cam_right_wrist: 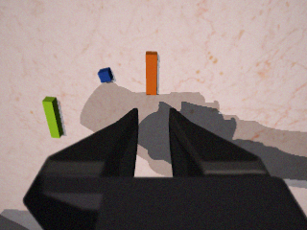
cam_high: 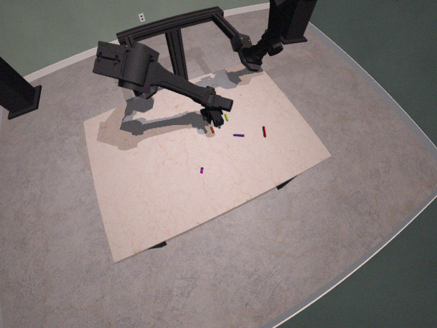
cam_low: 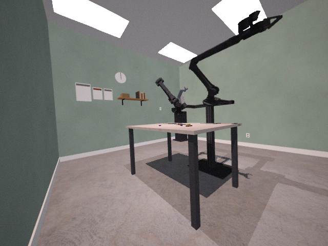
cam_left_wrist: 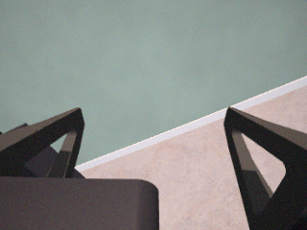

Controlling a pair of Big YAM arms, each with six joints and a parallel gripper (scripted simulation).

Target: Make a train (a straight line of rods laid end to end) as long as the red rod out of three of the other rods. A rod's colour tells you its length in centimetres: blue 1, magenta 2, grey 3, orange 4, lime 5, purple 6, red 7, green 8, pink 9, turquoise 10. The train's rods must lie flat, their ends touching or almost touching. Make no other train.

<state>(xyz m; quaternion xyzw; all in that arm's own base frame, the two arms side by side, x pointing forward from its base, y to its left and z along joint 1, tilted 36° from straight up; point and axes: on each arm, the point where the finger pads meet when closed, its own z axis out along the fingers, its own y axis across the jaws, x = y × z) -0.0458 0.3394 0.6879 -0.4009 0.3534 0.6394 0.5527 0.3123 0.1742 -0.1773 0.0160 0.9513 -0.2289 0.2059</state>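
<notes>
The orange rod lies 7 cm below my right hand. Round my right hand: purple rod (9 cm ahead, 13 cm to the left, 7 cm below); then magenta rod (22 cm ahead, 13 cm to the right, 7 cm below); then lime rod (5 cm behind, 11 cm to the left, 7 cm below).
</notes>
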